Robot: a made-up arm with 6 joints. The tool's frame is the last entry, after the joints.
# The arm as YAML. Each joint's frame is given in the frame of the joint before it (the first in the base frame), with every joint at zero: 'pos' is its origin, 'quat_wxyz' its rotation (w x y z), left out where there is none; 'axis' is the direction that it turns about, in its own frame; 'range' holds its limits. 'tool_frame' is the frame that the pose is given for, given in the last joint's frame.
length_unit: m
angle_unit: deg
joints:
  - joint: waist
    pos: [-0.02, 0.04, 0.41]
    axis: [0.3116, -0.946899, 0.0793]
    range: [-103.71, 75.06]
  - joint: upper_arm
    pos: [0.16, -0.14, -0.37]
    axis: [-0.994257, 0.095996, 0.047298]
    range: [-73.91, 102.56]
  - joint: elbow
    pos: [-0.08, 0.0, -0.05]
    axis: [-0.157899, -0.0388, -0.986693]
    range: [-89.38, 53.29]
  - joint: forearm
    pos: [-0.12, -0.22, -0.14]
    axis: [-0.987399, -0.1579, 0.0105]
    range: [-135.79, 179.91]
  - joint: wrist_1
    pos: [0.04, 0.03, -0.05]
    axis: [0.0, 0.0, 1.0]
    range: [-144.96, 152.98]
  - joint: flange
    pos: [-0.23, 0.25, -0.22]
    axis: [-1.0, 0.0, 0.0]
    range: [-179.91, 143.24]
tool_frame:
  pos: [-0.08, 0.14, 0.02]
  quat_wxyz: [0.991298, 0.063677, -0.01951, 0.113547]
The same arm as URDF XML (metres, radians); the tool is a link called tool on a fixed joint. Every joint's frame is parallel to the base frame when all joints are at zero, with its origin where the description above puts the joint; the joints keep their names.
<robot name="arm">
  <joint name="waist" type="revolute">
    <parent link="base_link"/>
    <child link="link1"/>
    <origin xyz="-0.0200 0.0400 0.4100" rpy="0.0000 0.0000 0.0000"/>
    <axis xyz="0.3116 -0.946899 0.0793"/>
    <limit lower="-1.8101" upper="1.3100"/>
  </joint>
  <joint name="upper_arm" type="revolute">
    <parent link="link1"/>
    <child link="link2"/>
    <origin xyz="0.1600 -0.1400 -0.3700" rpy="0.0000 0.0000 0.0000"/>
    <axis xyz="-0.994257 0.095996 0.047298"/>
    <limit lower="-1.2900" upper="1.7900"/>
  </joint>
  <joint name="elbow" type="revolute">
    <parent link="link2"/>
    <child link="link3"/>
    <origin xyz="-0.0800 0.0000 -0.0500" rpy="0.0000 0.0000 0.0000"/>
    <axis xyz="-0.157899 -0.0388 -0.986693"/>
    <limit lower="-1.5600" upper="0.9301"/>
  </joint>
  <joint name="forearm" type="revolute">
    <parent link="link3"/>
    <child link="link4"/>
    <origin xyz="-0.1200 -0.2200 -0.1400" rpy="0.0000 0.0000 0.0000"/>
    <axis xyz="-0.987399 -0.1579 0.0105"/>
    <limit lower="-2.3700" upper="3.1400"/>
  </joint>
  <joint name="wrist_1" type="revolute">
    <parent link="link4"/>
    <child link="link5"/>
    <origin xyz="0.0400 0.0300 -0.0500" rpy="0.0000 0.0000 0.0000"/>
    <axis xyz="0 0 1"/>
    <limit lower="-2.5300" upper="2.6700"/>
  </joint>
  <joint name="flange" type="revolute">
    <parent link="link5"/>
    <child link="link6"/>
    <origin xyz="-0.2300 0.2500 -0.2200" rpy="0.0000 0.0000 0.0000"/>
    <axis xyz="-1 0 0"/>
    <limit lower="-3.1400" upper="2.5000"/>
  </joint>
  <joint name="tool_fixed" type="fixed">
    <parent link="link6"/>
    <child link="tool"/>
    <origin xyz="-0.0800 0.1400 0.0200" rpy="0.1223 -0.0532 0.2248"/>
  </joint>
  <link name="base_link"/>
  <link name="link1"/>
  <link name="link2"/>
  <link name="link3"/>
  <link name="link4"/>
  <link name="link5"/>
  <link name="link6"/>
  <link name="tool"/>
</robot>

